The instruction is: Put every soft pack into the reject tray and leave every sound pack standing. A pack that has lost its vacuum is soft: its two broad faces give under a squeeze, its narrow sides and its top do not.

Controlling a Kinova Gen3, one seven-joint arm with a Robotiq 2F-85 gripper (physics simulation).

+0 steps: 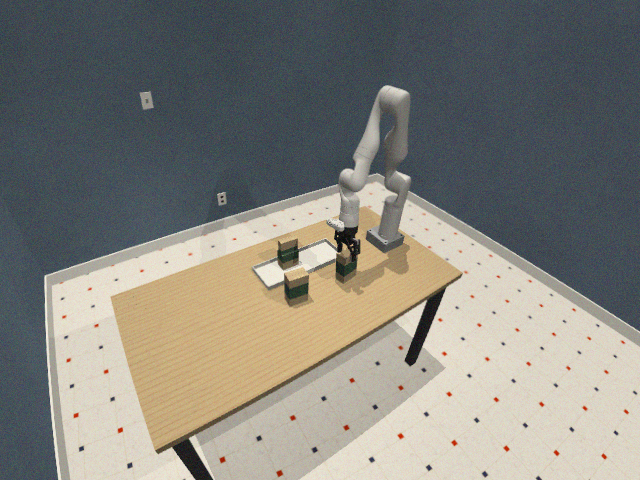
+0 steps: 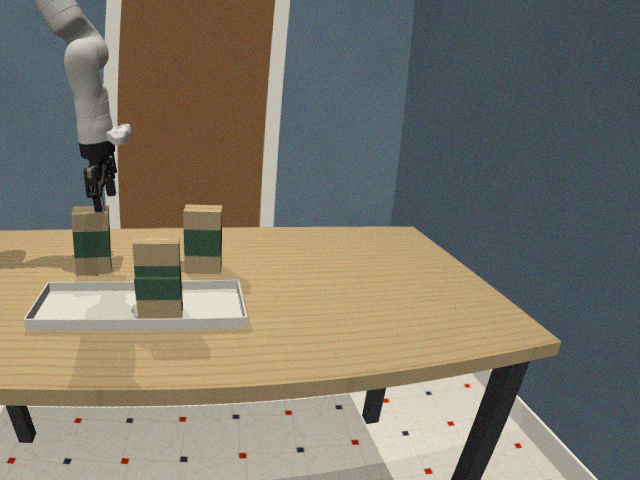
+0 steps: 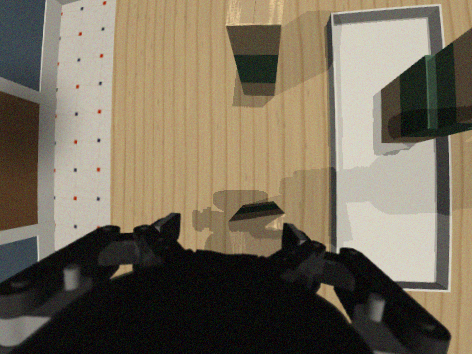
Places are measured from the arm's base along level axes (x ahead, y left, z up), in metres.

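Pixels of known places: gripper, fingertip midpoint: point(image 1: 345, 256) point(image 2: 106, 204) point(image 3: 231, 229); arm's base at its link origin: point(image 1: 387, 234).
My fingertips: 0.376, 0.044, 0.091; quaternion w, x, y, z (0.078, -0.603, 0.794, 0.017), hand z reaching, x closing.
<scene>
Ahead of a thing's pixels: the offset from my fingertips to its top centre, as dx, dy, dz. Level surfaces: height alone.
Three tan packs with green bands stand upright. One pack @[+0.093, -0.244, -0.002] point(image 1: 287, 254) point(image 2: 157, 252) point(image 3: 416, 102) stands in the white reject tray point(image 1: 268, 273) point(image 2: 82, 324) point(image 3: 392, 245); a thin line crosses its green band. A second pack @[+0.210, -0.061, -0.005] point(image 1: 296, 289) point(image 2: 202, 242) point(image 3: 256, 67) stands on the table outside the tray. A third pack @[-0.037, -0.019, -0.002] point(image 1: 345, 268) point(image 2: 92, 243) point(image 3: 257, 210) stands on the table nearest the robot base. My gripper point(image 1: 347, 253) point(image 2: 104, 200) point(image 3: 231, 229) is open, pointing down at this third pack's top, with nothing gripped. The fingers partly hide the top; contact cannot be told.
The wooden table @[dz -0.146] point(image 1: 206, 330) point(image 2: 361, 310) point(image 3: 165, 125) carries the packs and tray. The robot base point(image 1: 385, 238) is bolted near the table's far right end. The tray's long rim runs alongside the two packs that stand outside it.
</scene>
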